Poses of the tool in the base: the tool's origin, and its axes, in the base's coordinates. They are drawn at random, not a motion.
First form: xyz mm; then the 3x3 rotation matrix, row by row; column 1 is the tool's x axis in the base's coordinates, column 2 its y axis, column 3 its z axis. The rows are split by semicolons.
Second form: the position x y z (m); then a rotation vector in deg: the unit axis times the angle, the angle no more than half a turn. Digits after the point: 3 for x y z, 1 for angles.
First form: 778, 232, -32; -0.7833, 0.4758, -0.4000; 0.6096, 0.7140, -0.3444; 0.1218, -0.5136, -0.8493
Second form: 0.778, 0.232, -0.032, -49.0, -151.2, 38.8
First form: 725, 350, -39; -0.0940, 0.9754, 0.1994; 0.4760, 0.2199, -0.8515; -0.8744, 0.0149, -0.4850
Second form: 0.725, 0.350, -0.039, 78.4, 97.2, -45.2
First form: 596, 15, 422; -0.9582, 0.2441, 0.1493; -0.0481, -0.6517, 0.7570; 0.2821, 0.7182, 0.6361
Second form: 0.596, 0.015, 0.422, -20.5, -70.1, -154.3
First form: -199, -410, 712; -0.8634, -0.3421, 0.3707; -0.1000, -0.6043, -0.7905; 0.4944, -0.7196, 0.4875
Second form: -0.199, -0.410, 0.712, 43.4, -75.7, 148.1
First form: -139, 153, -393; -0.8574, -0.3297, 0.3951; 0.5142, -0.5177, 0.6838; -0.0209, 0.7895, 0.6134
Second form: -0.139, 0.153, -0.393, 16.9, 66.7, 135.3
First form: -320, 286, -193; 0.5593, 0.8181, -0.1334; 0.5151, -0.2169, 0.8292; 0.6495, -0.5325, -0.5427
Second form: -0.320, 0.286, -0.193, -108.0, -62.1, -24.0
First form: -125, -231, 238; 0.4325, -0.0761, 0.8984; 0.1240, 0.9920, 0.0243; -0.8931, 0.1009, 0.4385
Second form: -0.125, -0.231, 0.238, 2.7, 64.0, 7.1
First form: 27, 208, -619; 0.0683, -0.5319, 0.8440; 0.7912, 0.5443, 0.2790; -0.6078, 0.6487, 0.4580
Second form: 0.027, 0.208, -0.619, 16.3, 63.9, 58.2
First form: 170, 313, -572; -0.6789, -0.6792, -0.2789; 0.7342, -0.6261, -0.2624; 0.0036, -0.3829, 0.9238
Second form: 0.170, 0.313, -0.572, -11.1, -26.1, 130.6
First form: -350, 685, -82; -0.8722, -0.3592, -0.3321; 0.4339, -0.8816, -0.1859; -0.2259, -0.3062, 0.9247
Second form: -0.350, 0.685, -0.082, -23.2, -20.5, 153.0
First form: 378, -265, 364; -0.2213, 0.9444, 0.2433; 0.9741, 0.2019, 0.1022; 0.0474, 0.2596, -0.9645
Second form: 0.378, -0.265, 0.364, 107.4, 133.7, 20.3
